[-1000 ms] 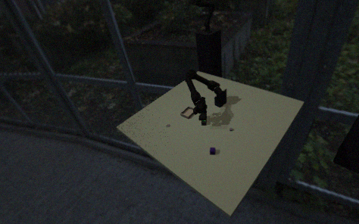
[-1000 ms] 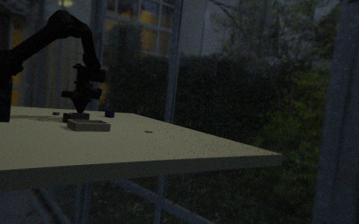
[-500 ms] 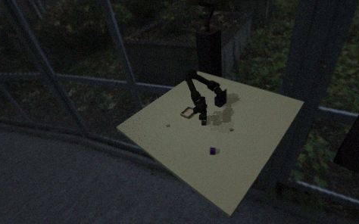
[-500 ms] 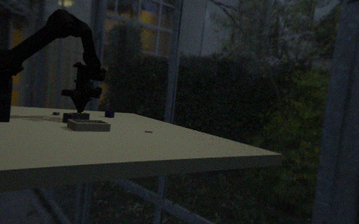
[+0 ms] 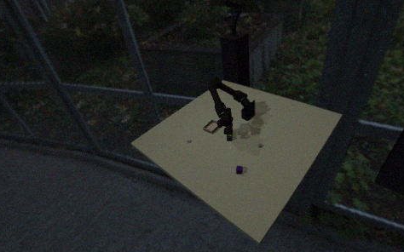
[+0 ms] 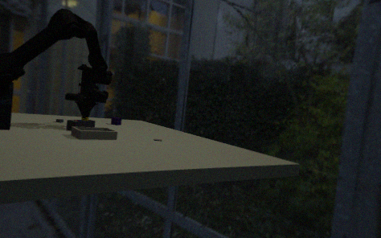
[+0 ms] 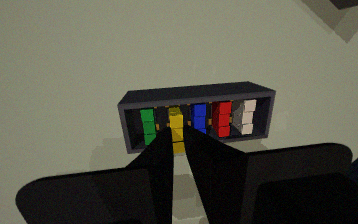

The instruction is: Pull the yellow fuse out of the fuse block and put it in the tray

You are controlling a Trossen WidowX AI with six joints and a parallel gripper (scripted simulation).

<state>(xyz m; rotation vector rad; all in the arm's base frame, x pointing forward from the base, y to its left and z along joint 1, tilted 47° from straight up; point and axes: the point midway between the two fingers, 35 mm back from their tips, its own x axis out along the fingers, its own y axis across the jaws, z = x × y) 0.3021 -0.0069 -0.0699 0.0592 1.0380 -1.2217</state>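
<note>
My gripper tip is now 10 mm past the blue fuse, 10 mm to the left of it and 20 mm above it. The rest, counted from my gripper tip: yellow fuse (10 mm below); red fuse (30 mm behind, 20 mm to the right, 20 mm below); green fuse (20 mm ahead, 10 mm to the left, 20 mm below).
</note>
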